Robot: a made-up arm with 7 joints.
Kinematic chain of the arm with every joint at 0, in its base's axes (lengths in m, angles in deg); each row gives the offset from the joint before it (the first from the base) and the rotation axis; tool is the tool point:
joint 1: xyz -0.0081 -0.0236 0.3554 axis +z
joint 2: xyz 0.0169 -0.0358 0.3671 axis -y
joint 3: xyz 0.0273 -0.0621 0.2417 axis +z
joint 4: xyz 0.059 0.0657 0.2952 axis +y
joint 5: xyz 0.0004 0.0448 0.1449 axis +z
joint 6: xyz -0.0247 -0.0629 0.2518 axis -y
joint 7: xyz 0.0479 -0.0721 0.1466 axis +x
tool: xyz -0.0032 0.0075 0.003
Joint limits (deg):
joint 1: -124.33..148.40
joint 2: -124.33..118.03
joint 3: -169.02..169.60
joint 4: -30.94..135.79
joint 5: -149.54..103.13
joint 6: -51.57..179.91
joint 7: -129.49..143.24
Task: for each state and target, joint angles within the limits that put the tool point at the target. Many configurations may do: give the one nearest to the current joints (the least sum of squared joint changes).
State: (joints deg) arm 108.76 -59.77 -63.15 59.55 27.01 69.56 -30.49
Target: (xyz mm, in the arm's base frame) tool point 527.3 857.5 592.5
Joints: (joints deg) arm 88.58 -83.55 -56.97 58.57 24.30 60.59 -30.01
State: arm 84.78 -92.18 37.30 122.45 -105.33 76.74 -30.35
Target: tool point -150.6 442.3 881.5
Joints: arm 51.91 -84.97 70.84 132.73 -112.95 90.38 -30.10
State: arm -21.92 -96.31 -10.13 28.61 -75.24 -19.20 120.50
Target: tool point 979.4 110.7 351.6
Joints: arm 12.79 -91.96 4.84 41.44 -74.01 -30.72 121.01
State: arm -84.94 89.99 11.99 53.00 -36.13 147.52 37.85
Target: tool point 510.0 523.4 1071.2
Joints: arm -124.33 81.02 23.80 71.74 -45.95 151.11 37.26
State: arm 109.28 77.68 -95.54 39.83 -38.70 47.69 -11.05
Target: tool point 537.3 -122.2 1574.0
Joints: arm 110.07 47.14 -56.06 80.63 -46.71 57.87 -12.43
